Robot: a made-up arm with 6 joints.
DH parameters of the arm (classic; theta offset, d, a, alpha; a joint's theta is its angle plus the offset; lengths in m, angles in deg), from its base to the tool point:
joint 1: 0 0.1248 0 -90
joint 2: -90 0 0.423 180
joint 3: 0 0 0 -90
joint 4: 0 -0.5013 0 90
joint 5: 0 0.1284 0 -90
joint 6: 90 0 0 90
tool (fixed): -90 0 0 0
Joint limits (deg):
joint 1: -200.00..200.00
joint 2: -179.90..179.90
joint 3: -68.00..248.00
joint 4: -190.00..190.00
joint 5: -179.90..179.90
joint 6: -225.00..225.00
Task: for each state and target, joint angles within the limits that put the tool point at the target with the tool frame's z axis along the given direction. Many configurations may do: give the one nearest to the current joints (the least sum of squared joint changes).
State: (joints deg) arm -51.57 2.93 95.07 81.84 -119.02 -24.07
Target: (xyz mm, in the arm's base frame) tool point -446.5 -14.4 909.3 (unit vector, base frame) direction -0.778 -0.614 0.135
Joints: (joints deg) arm -2.61 -11.66 108.67 74.30 -133.41 -47.08
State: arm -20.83 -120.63 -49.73 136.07 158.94 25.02
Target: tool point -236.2 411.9 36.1 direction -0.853 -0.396 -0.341
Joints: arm -48.45 -169.65 -39.34 138.70 174.65 23.30
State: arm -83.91 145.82 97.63 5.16 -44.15 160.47
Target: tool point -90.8 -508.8 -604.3 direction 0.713 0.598 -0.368
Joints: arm -85.89 163.98 126.12 -8.46 -15.69 139.21
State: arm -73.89 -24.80 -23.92 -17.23 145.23 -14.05
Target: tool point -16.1 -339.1 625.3 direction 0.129 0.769 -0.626
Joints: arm -72.30 -24.06 -5.30 -22.71 119.17 10.74
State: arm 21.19 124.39 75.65 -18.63 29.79 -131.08
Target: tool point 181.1 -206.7 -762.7 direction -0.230 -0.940 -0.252
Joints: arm -22.81 157.91 72.87 20.43 51.30 -109.79
